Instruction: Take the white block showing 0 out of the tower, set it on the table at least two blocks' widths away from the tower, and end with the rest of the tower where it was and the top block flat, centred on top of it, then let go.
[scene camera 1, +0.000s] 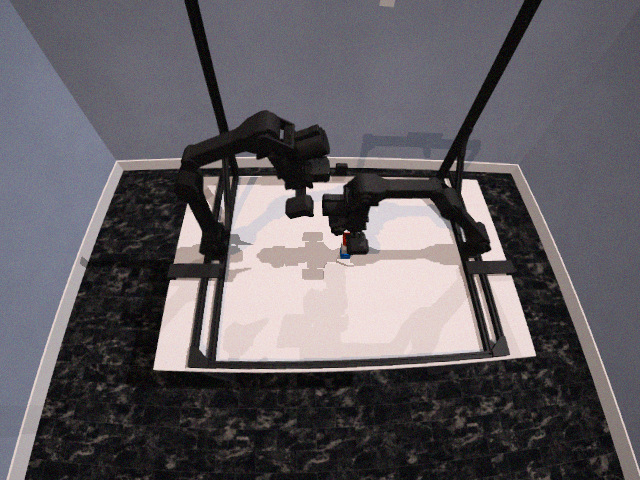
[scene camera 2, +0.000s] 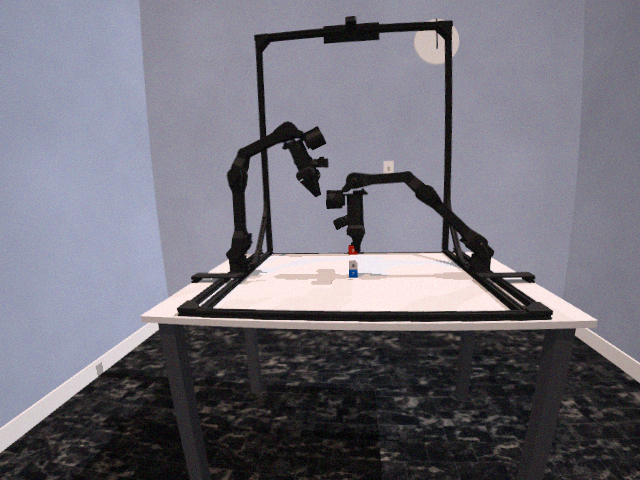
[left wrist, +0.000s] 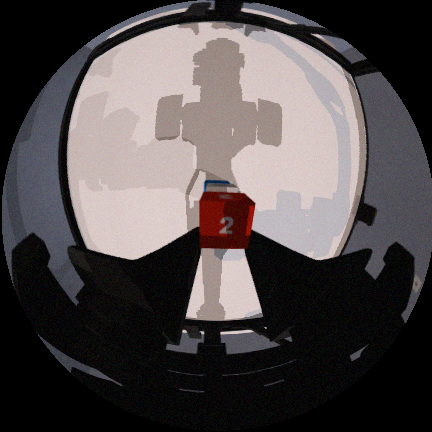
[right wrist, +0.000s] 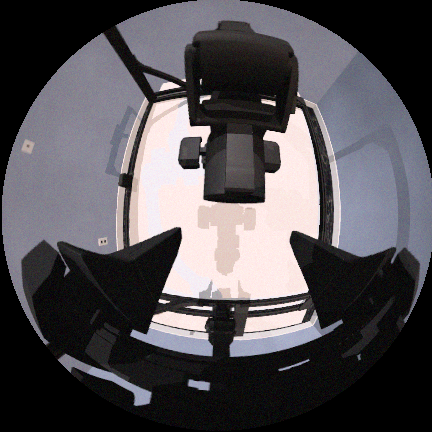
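Seen in the pictures: left gripper, between the fingertips: (scene camera 1: 352, 239) (scene camera 2: 356, 250) (left wrist: 222, 232); right gripper, between the fingertips: (scene camera 1: 311, 201) (scene camera 2: 318, 196) (right wrist: 237, 234); left arm's base, origin of its link: (scene camera 1: 470, 250) (scene camera 2: 480, 270) (left wrist: 211, 328); right arm's base, origin of its link: (scene camera 1: 215, 251) (scene camera 2: 238, 271) (right wrist: 220, 310).
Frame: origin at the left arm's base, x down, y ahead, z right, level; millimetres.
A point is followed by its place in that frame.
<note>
A red block marked 2 (scene camera 1: 344, 237) {x -94, y 482, z 1 mm} (scene camera 2: 352, 250) {x -83, y 470, z -14 mm} (left wrist: 225, 225) {x -96, y 469, z 2 mm} is in my left gripper (scene camera 2: 356, 249) {x -80, y 454, z 2 mm} (left wrist: 222, 232) {x -80, y 454, z 2 mm}, which is shut on it. A gap shows below the red block in scene camera 2. The white block (scene camera 1: 344, 248) {x -39, y 476, z -9 mm} (scene camera 2: 353, 264) {x -30, y 467, z -14 mm} sits below it, on top of a blue block (scene camera 1: 344, 255) {x -5, y 473, z -19 mm} (scene camera 2: 353, 273) {x 3, y 467, z -18 mm} that stands on the table (scene camera 1: 289, 330) {x 19, y 657, z -265 mm} (scene camera 2: 289, 302) {x 19, y 657, z -261 mm}. In the left wrist view, the red block hides most of the white and blue blocks. My right gripper (scene camera 2: 317, 195) {x -282, y 589, z 0 mm} (right wrist: 237, 234) {x -282, y 589, z 0 mm} is open and empty, high above the table, left of the tower in scene camera 2.
A black frame (scene camera 1: 330, 364) {x 5, y 535, z -371 mm} (scene camera 2: 361, 314) {x 0, y 445, z -379 mm} borders the work area, with uprights (scene camera 2: 448, 144) {x -485, y 32, z 340 mm} behind the arms. The left arm (scene camera 1: 408, 188) {x -355, y 352, z -11 mm} (scene camera 2: 385, 178) {x -338, y 351, z -17 mm} reaches in from the picture's right. The right arm (scene camera 1: 219, 147) {x -492, y 780, z -19 mm} (scene camera 2: 238, 206) {x -255, y 887, z -19 mm} is raised at the picture's left.
</note>
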